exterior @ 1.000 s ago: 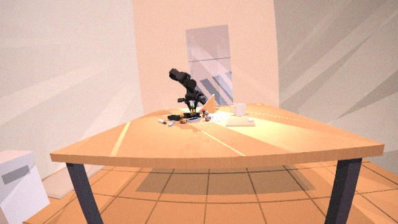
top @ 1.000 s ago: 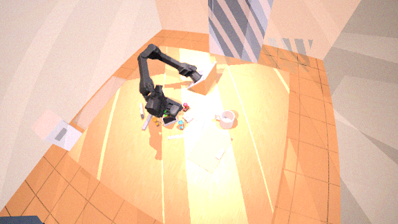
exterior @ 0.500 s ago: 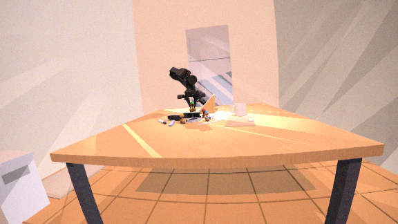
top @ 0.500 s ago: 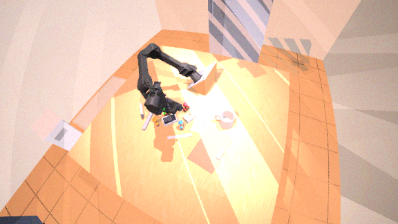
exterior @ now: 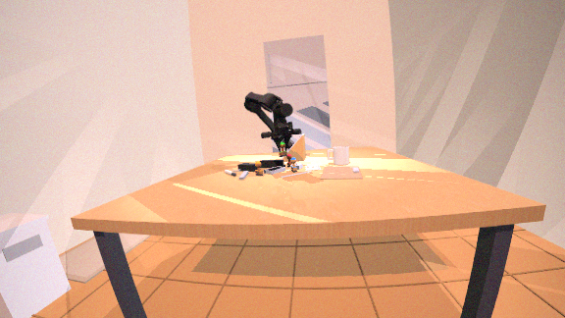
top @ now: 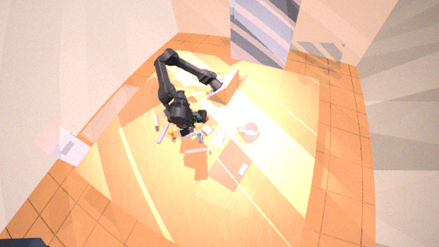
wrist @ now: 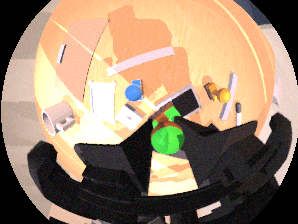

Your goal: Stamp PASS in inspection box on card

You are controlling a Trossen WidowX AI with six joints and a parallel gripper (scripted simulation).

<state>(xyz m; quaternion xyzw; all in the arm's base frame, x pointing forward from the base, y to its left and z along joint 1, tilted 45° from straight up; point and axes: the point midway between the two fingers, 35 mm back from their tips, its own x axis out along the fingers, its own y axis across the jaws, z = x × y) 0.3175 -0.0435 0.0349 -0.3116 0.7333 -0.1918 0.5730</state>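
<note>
Now: gripper tip 140 mm to the right of the white card, 100 mm above it and 20 mm past it. From my gripper tip the other things lie so: green-knobbed stamp right at my gripper tip; ink pad 90 mm below, 50 mm to the right, 10 mm behind; blue-knobbed stamp 80 mm below, 50 mm to the left, 20 mm ahead.
</note>
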